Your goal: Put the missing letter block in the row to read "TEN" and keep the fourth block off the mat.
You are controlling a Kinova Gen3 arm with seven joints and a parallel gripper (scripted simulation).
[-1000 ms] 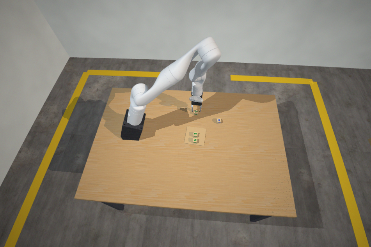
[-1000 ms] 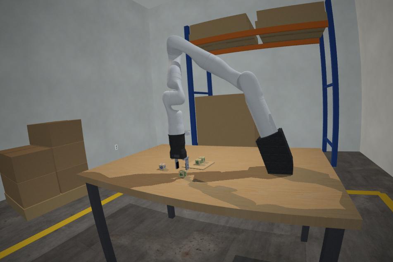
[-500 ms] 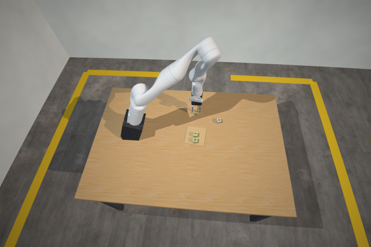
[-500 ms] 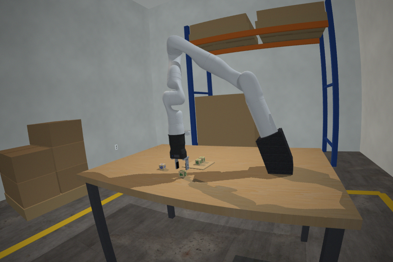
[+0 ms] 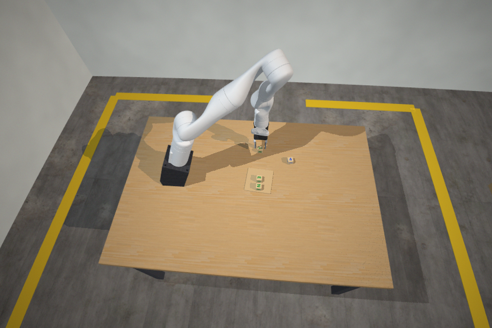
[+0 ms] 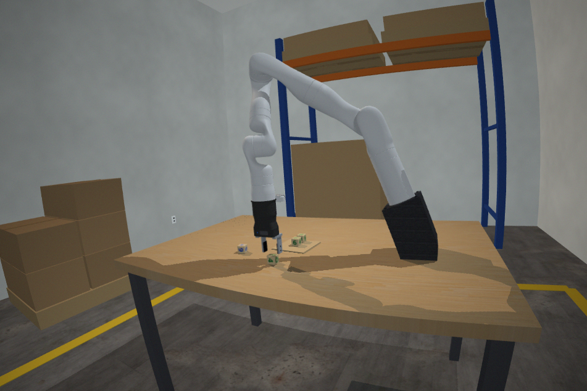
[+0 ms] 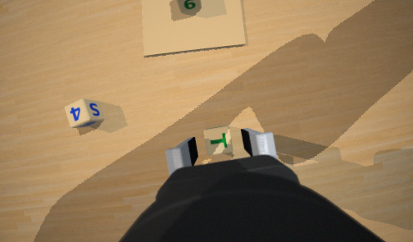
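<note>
My gripper is now 40 mm above the T block. Round my hand: mat 190 mm to the right, 50 mm below, 20 mm behind; E block 190 mm to the right, 40 mm below, 20 mm behind.
</note>
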